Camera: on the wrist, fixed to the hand. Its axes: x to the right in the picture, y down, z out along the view.
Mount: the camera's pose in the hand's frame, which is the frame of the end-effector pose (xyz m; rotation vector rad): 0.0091 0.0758 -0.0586 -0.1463 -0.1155 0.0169
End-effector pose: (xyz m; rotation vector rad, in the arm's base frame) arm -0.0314 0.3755 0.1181 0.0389 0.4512 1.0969
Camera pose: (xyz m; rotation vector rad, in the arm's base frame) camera -0.1141 0.4075 0.0808 -0.0227 0.2668 1.1354
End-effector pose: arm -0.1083 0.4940 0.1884 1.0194 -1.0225 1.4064
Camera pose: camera -0.1872 0.5481 0.1778 0.9948 -1.2031 1.2780
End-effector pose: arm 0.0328 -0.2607 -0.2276 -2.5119 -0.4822 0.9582
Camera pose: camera 0.0926 -0.3361 -0.2295 -2.6032 -0.5869 1.1164
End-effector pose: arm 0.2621 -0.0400 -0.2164 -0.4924 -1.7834 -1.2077
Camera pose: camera 0.3390 -0.0595 -0.1619 -0.6725 -1.7911 -1.3273
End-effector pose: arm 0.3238 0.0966 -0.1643 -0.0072 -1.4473 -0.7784
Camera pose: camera 0.4106 0.1234 -0.1326 -0.1785 -1.4942 -0.8804
